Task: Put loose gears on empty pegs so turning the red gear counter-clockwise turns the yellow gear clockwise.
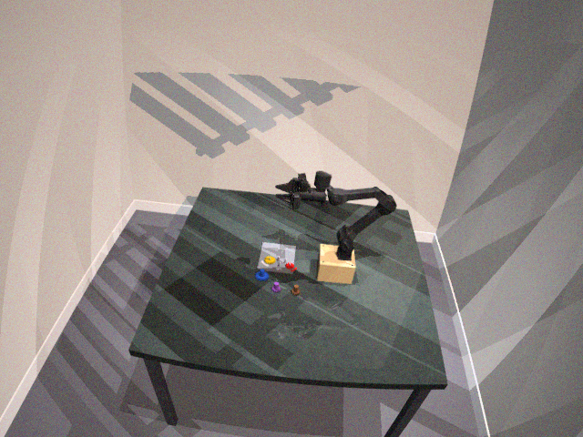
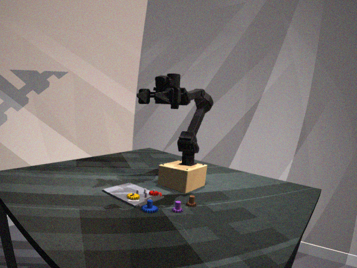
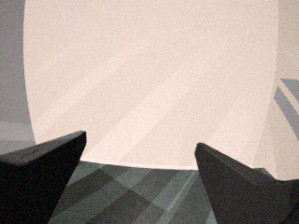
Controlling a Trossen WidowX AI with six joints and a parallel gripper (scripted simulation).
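The purple gear is 40 cm below my gripper tip, 16 cm to the left of it and 3 cm behind it. From my gripper tip the other things lie so: blue gear (40 cm below, 8 cm to the left, 4 cm ahead); then white arrow (41 cm below, 3 cm ahead, 1 cm to the right); then yellow gear (40 cm below, 3 cm to the right).
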